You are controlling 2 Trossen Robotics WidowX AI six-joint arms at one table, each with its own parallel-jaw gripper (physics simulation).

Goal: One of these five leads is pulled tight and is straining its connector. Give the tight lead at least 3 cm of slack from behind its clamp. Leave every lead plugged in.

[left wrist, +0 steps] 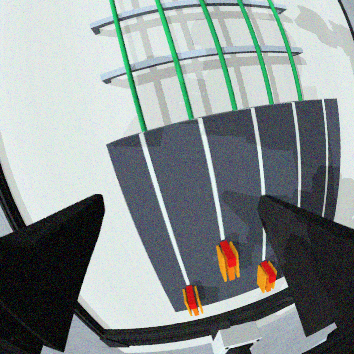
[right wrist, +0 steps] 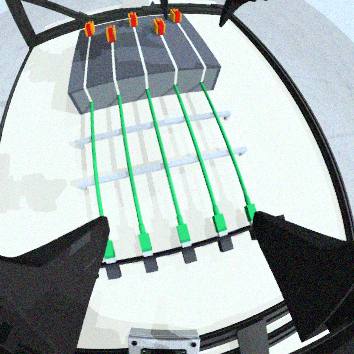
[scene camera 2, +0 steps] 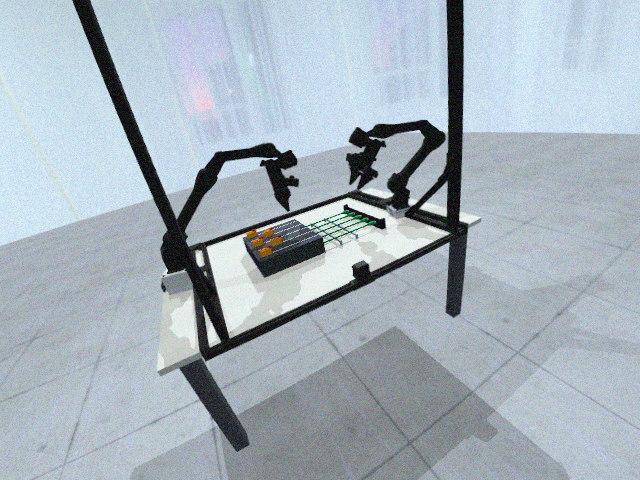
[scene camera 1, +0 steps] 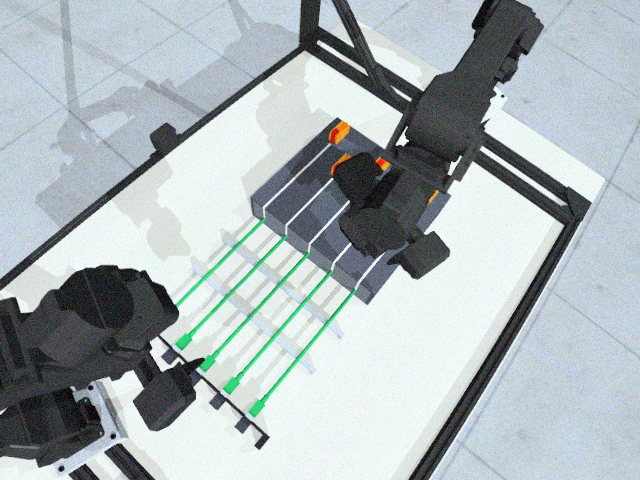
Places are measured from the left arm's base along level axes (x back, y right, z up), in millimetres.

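Pixels of known places: left gripper, fingertip midpoint: point(left wrist: 184, 203) point(right wrist: 193, 21) point(scene camera 2: 287, 208); right gripper, fingertip midpoint: point(right wrist: 182, 222) point(scene camera 2: 353, 187) point(scene camera 1: 184, 333); left arm's base, origin of the base link: point(left wrist: 237, 349) point(scene camera 2: 178, 267); right arm's base, origin of the base link: point(scene camera 2: 400, 206) point(scene camera 1: 76, 427).
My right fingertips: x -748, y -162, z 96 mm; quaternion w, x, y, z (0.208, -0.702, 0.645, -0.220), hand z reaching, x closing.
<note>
Ahead of a thing's pixels: the offset from my right fingertips to its top centre. "spot": to the spot under its first point.
Five green leads run from a dark block point(scene camera 1: 299, 191) point(scene camera 2: 294, 260) point(left wrist: 180, 170) point(right wrist: 132, 87) to a black panel point(scene camera 1: 262, 440) point(scene camera 2: 381, 223). The middle lead {spot: dx +160, dy +30, dz -146 mm} point(scene camera 1: 279, 286) point(left wrist: 227, 80) ends in a green connector {spot: dx +11, dy -67, dz -142 mm} point(scene camera 1: 231, 385) point(right wrist: 220, 223) row. White lines cross the block to orange-and-red clamps, including one clamp point(scene camera 1: 339, 132) point(right wrist: 175, 15) and another clamp point(left wrist: 228, 260) point(right wrist: 111, 34). Which lead is tight I cannot tell. My left gripper point(scene camera 2: 287, 208) point(left wrist: 184, 203) is open above the block, hiding some clamps in scene camera 1. My right gripper point(scene camera 2: 355, 184) point(right wrist: 182, 222) is open above the connector end.
Two pale rails point(scene camera 1: 308, 365) point(right wrist: 95, 183) cross beneath the leads between block and panel. A black frame point(scene camera 2: 289, 319) edges the white table, with a small black box {spot: dx +129, dy +401, dz -126 mm} point(scene camera 1: 165, 138) point(scene camera 2: 360, 270) on one long side. Tall black posts point(scene camera 2: 454, 103) rise at the table's ends.
</note>
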